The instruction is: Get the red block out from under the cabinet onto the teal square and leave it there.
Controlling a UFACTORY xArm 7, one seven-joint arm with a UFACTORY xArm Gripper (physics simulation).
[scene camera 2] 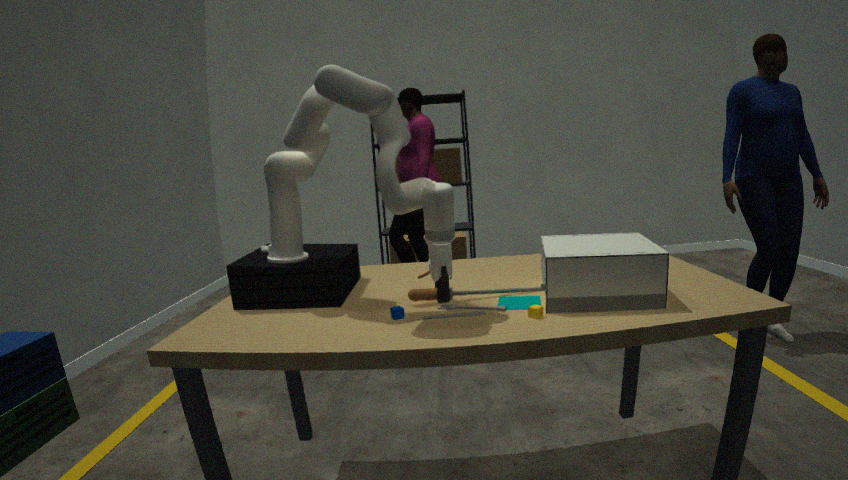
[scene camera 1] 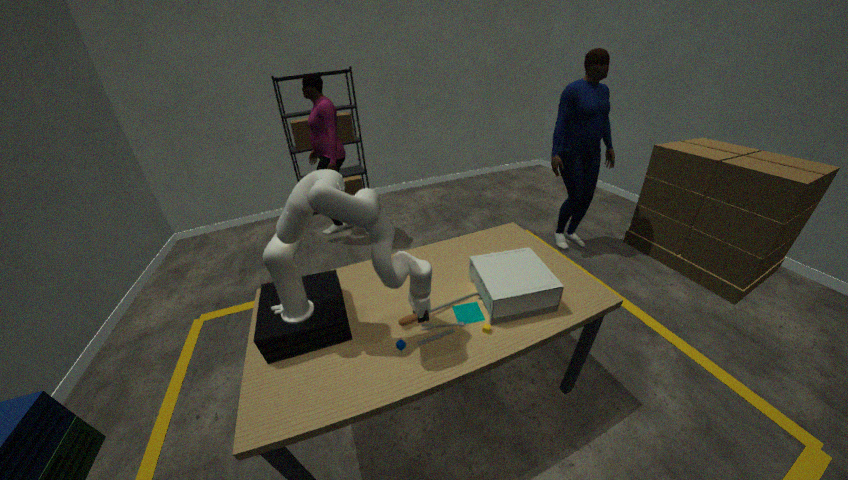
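Where they show: gripper, between the fingertips: (scene camera 2: 442, 298) (scene camera 1: 419, 317); arm's base, origin of its link: (scene camera 2: 288, 258) (scene camera 1: 298, 311).
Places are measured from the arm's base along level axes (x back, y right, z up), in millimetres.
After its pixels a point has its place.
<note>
My gripper (scene camera 1: 423, 320) @[x -452, y 86, z -113 mm] (scene camera 2: 443, 297) @[x -452, y 86, z -113 mm] is shut on the wooden handle (scene camera 1: 408, 320) @[x -402, y 110, z -86 mm] (scene camera 2: 421, 294) @[x -400, y 113, z -91 mm] of a long grey rod tool, low over the table. The tool's rod (scene camera 1: 455, 302) @[x -621, y 64, z -111 mm] (scene camera 2: 496, 291) @[x -596, y 67, z -108 mm] points right, and its far end reaches the left side of the white cabinet (scene camera 1: 516, 274) @[x -863, y 132, z 12 mm] (scene camera 2: 605, 273) @[x -838, y 248, z -30 mm]; its tip is hidden there. The teal square (scene camera 1: 468, 312) @[x -651, y 128, z -123 mm] (scene camera 2: 519, 302) @[x -649, y 131, z -122 mm] lies flat on the table just left of the cabinet, beside the rod. The red block does not show in either view.
A blue block (scene camera 1: 401, 344) @[x -348, y 204, z -98 mm] (scene camera 2: 396, 312) @[x -347, y 209, z -105 mm] lies front left of the gripper. A yellow block (scene camera 1: 486, 327) @[x -669, y 248, z -98 mm] (scene camera 2: 535, 311) @[x -669, y 258, z -104 mm] lies in front of the teal square. Thin grey pieces (scene camera 1: 436, 337) (scene camera 2: 473, 307) lie in front of the tool. The black base (scene camera 1: 303, 339) @[x -8, y 102, z -49 mm] (scene camera 2: 291, 288) @[x -42, y 101, z -65 mm] is at the left.
</note>
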